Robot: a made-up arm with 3 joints.
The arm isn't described. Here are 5 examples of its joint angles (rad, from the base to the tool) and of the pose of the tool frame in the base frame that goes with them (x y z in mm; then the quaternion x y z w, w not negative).
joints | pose
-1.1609 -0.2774 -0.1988 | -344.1 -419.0 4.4 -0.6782 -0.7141 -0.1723 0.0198
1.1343 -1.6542 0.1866 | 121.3 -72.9 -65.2 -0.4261 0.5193 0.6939 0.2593
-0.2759 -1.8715 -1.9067 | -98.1 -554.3 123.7 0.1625 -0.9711 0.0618 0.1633
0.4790 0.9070 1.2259 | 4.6 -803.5 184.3 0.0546 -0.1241 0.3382 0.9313
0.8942 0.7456 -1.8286 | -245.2 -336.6 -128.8 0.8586 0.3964 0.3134 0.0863
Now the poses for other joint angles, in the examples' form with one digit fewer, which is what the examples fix.
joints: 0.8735 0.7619 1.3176
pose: 10 -765 262 -0.081 -0.307 0.390 0.864
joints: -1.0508 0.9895 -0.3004
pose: -411 -588 150 0.716 0.523 -0.262 0.381
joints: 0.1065 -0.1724 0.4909
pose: 184 -411 -49 0.300 0.356 0.678 0.569
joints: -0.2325 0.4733 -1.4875
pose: -412 -405 108 -0.845 -0.526 0.101 0.010
